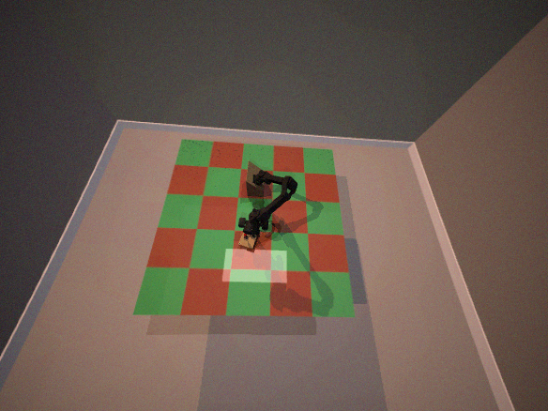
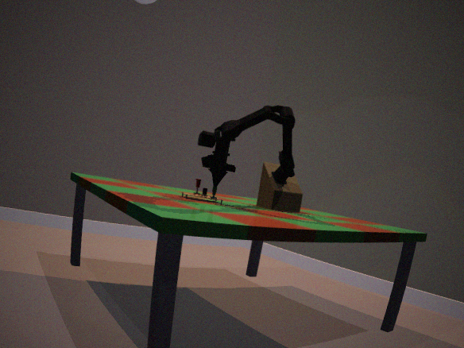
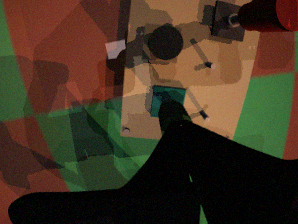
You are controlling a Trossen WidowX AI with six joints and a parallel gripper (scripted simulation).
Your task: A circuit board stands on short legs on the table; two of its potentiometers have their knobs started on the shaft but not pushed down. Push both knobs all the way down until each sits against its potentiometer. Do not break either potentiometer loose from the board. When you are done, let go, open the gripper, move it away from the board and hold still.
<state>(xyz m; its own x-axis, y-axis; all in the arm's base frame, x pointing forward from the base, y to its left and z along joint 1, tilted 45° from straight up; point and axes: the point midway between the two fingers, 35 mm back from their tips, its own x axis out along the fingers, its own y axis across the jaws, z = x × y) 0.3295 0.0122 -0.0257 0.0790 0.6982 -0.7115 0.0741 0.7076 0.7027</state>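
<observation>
Now: the green knob 2 cm below my gripper tip. Also, from my gripper tip: red knob 5 cm ahead, 5 cm to the right.
</observation>
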